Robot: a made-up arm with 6 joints. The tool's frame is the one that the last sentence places.
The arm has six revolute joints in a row. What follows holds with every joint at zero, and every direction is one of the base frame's.
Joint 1 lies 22.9 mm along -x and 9.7 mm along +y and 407.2 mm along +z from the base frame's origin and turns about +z.
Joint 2 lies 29.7 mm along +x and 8 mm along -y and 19.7 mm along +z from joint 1 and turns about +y.
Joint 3 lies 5.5 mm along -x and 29 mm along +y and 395.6 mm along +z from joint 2 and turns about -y.
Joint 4 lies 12.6 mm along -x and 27.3 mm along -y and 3.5 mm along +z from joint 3 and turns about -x.
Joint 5 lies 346.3 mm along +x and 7.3 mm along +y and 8.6 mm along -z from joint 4 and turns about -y.
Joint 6 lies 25.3 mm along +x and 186.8 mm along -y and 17.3 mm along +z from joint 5 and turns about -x.
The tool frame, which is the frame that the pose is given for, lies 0.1 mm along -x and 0.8 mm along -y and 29.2 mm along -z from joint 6; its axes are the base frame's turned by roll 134.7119, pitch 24.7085 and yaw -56.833 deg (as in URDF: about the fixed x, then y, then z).
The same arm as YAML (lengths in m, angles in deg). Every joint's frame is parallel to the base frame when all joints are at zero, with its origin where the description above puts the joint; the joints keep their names.
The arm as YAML. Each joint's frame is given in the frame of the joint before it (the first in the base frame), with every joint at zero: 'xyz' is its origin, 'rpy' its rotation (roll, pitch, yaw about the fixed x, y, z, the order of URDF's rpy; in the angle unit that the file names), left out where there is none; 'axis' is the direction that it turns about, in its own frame. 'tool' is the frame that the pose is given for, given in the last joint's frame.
units:
  length: m
  angle: deg
joints:
  - name: joint 1
    type: revolute
    origin:
      xyz: [-0.0229, 0.0097, 0.4072]
    axis: [0.0, 0.0, 1.0]
  - name: joint 2
    type: revolute
    origin:
      xyz: [0.0297, -0.008, 0.0197]
    axis: [0.0, 1.0, 0.0]
  - name: joint 3
    type: revolute
    origin:
      xyz: [-0.0055, 0.029, 0.3956]
    axis: [0.0, -1.0, 0.0]
  - name: joint 4
    type: revolute
    origin:
      xyz: [-0.0126, -0.0273, 0.0035]
    axis: [-1.0, 0.0, 0.0]
  - name: joint 5
    type: revolute
    origin:
      xyz: [0.3463, 0.0073, -0.0086]
    axis: [0.0, -1.0, 0.0]
  - name: joint 6
    type: revolute
    origin:
      xyz: [0.0253, -0.1868, 0.0173]
    axis: [-1.0, 0.0, 0.0]
tool:
  origin:
    xyz: [-0.0001, -0.0008, -0.0292]
    rpy: [134.71, 24.71, -56.83]

